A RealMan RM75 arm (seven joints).
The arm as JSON. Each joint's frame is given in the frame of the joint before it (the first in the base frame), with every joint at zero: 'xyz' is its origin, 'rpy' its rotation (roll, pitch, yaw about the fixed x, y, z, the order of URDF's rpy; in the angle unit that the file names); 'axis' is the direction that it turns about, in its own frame. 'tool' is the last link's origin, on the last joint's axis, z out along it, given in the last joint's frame.
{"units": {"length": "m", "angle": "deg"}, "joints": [
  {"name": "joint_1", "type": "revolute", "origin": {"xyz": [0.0, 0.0, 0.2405], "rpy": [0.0, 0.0, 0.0]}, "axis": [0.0, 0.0, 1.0]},
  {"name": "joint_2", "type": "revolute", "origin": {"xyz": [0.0, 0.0, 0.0], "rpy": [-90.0, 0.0, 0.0]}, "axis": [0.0, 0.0, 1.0]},
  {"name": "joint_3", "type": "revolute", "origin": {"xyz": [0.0, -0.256, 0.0], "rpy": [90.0, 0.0, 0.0]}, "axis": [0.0, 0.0, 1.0]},
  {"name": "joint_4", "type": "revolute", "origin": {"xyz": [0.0, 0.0, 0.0], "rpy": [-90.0, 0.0, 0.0]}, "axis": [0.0, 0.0, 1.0]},
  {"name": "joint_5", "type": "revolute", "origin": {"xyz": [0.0, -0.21, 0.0], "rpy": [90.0, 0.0, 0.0]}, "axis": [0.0, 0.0, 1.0]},
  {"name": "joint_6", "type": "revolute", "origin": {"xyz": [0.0, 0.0, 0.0], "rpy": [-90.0, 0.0, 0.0]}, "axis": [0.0, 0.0, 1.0]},
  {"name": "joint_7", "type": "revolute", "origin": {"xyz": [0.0, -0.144, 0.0], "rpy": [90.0, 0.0, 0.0]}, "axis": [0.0, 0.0, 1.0]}
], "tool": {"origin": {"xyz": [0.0, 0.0, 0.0], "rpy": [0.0, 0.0, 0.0]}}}
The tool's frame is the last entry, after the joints.
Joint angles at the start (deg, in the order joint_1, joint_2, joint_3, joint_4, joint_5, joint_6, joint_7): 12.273 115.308 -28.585 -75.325 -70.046 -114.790 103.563
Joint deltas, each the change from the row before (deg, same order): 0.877 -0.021 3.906 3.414 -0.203 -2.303 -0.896; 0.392 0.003 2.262 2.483 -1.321 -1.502 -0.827; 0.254 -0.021 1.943 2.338 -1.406 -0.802 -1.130; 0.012 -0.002 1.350 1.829 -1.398 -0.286 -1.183; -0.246 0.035 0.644 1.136 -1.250 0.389 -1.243; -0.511 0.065 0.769 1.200 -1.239 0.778 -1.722; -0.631 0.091 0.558 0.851 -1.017 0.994 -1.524; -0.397 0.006 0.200 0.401 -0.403 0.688 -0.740; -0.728 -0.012 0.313 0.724 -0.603 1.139 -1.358; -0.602 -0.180 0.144 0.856 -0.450 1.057 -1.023; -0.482 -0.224 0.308 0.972 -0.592 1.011 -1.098; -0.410 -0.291 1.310 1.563 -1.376 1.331 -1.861; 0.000 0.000 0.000 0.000 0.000 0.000 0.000; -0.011 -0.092 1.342 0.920 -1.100 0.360 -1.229; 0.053 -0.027 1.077 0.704 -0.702 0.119 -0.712
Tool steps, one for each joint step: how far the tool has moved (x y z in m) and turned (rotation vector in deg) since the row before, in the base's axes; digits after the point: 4 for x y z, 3 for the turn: 0.0100 -0.0038 0.0038 1.372 2.334 -0.220; 0.0084 -0.0022 -0.0011 0.104 1.051 -0.843; 0.0082 -0.0012 -0.0013 0.439 0.954 -1.164; 0.0072 -0.0008 -0.0019 0.399 0.571 -1.302; 0.0060 -0.0001 -0.0020 0.499 0.060 -1.447; 0.0076 -0.0008 -0.0016 1.128 -0.019 -1.906; 0.0071 -0.0011 -0.0012 1.135 -0.151 -1.959; 0.0038 -0.0006 -0.0002 0.662 -0.081 -1.129; 0.0067 -0.0015 -0.0003 1.183 -0.200 -1.875; 0.0061 -0.0010 0.0001 0.835 -0.055 -1.679; 0.0064 -0.0008 0.0002 0.852 -0.112 -1.679; 0.0102 -0.0014 0.0007 1.612 -0.302 -2.624; 0.0000 0.0000 0.0000 0.000 0.000 0.000; 0.0056 -0.0013 0.0003 1.046 -0.270 -1.293; 0.0036 -0.0011 0.0001 0.714 0.050 -0.799
